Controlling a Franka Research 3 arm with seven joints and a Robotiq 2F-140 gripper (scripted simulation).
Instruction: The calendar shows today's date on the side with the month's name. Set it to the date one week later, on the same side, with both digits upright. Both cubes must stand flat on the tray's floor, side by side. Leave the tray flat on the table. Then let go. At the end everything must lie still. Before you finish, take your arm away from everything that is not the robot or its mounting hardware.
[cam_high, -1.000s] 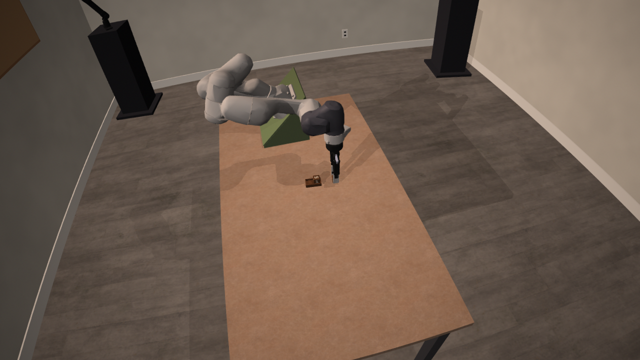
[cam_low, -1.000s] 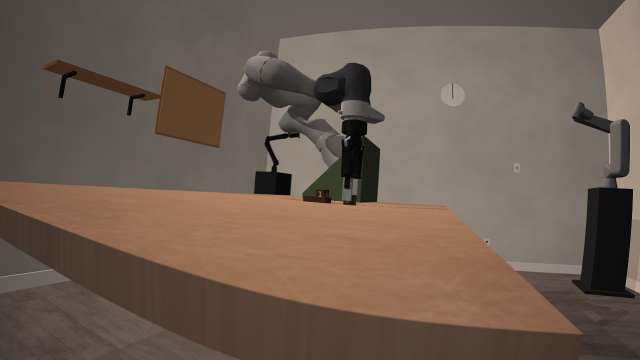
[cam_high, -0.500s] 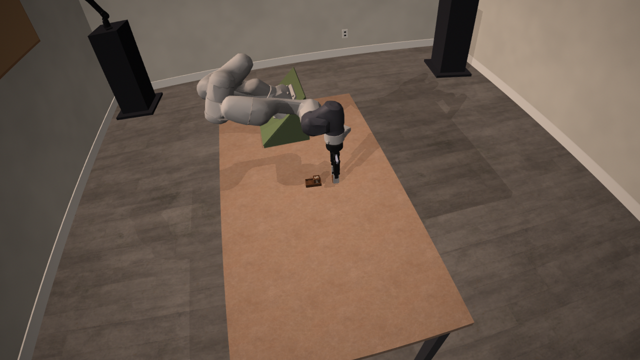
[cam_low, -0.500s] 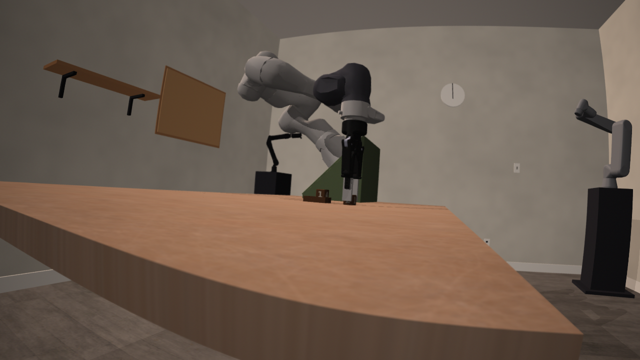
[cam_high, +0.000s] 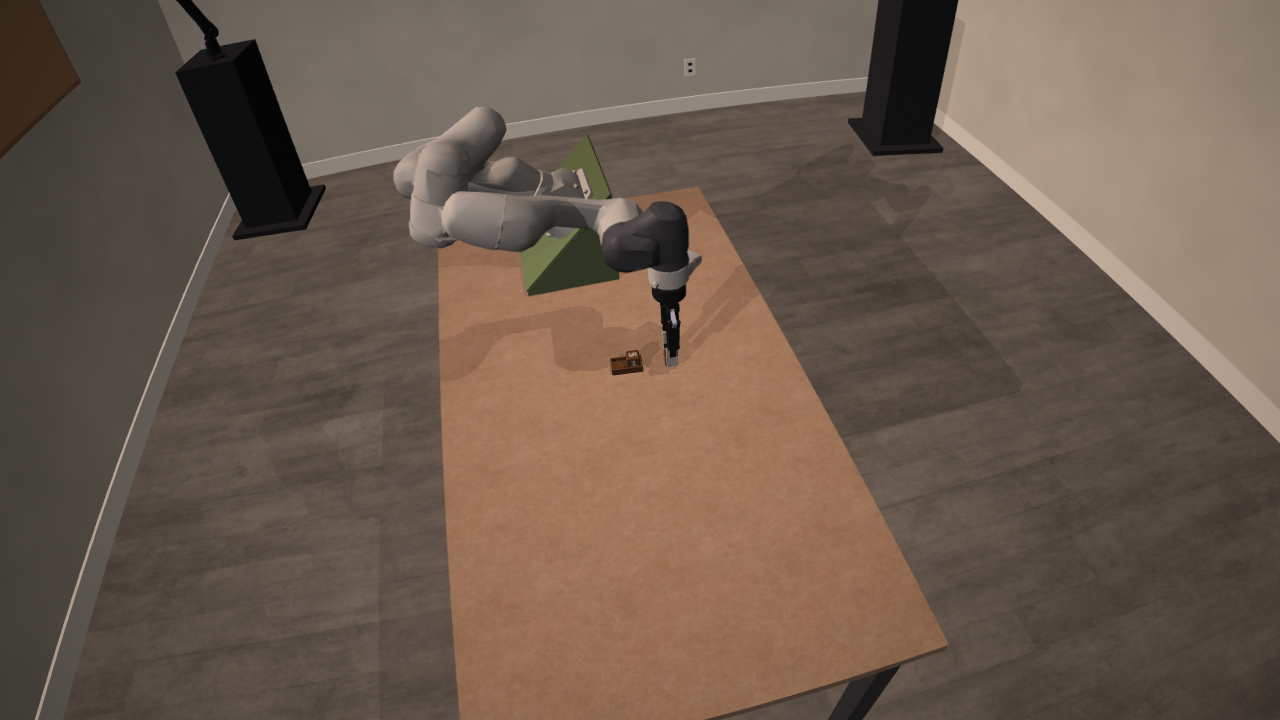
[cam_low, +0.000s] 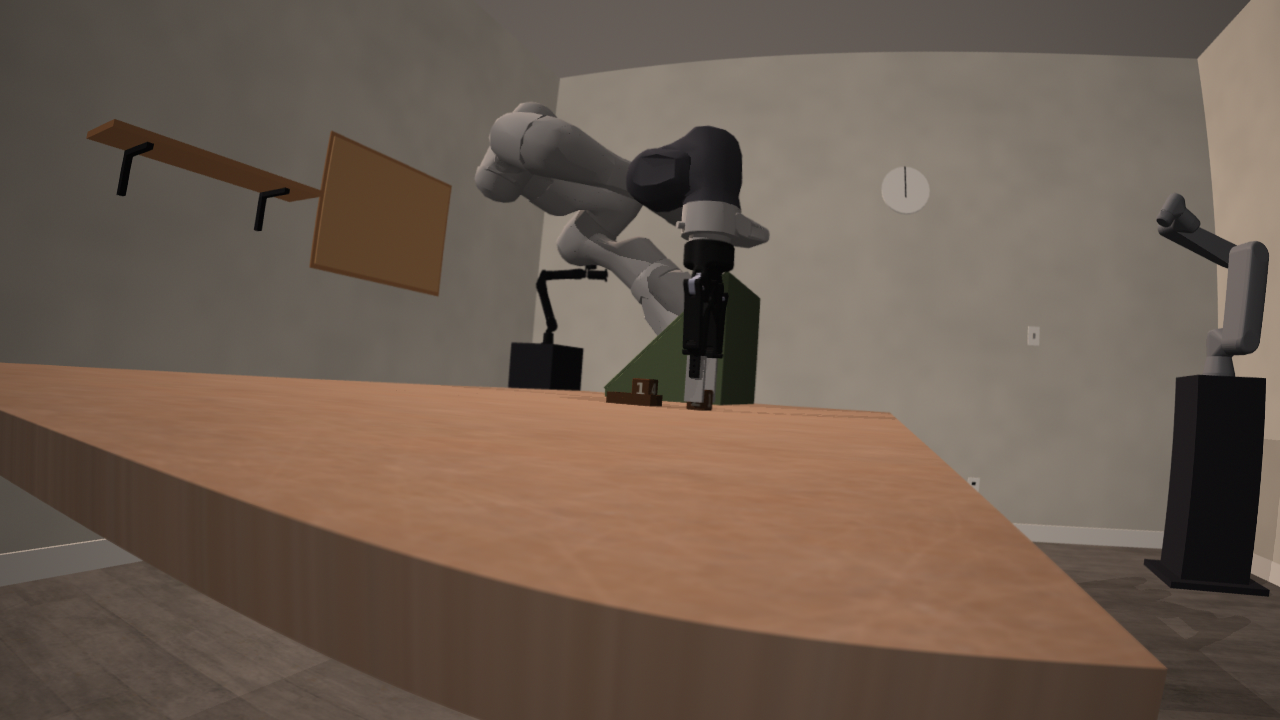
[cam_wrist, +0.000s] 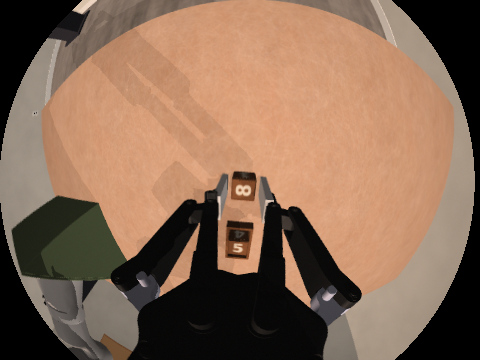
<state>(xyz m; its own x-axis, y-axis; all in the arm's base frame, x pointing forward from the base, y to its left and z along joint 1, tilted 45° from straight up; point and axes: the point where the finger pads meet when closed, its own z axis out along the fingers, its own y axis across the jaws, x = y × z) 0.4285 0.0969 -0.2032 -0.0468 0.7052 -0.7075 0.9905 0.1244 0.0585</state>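
Now: the brown calendar tray 110 mm to the right of my hand and 30 mm below it.
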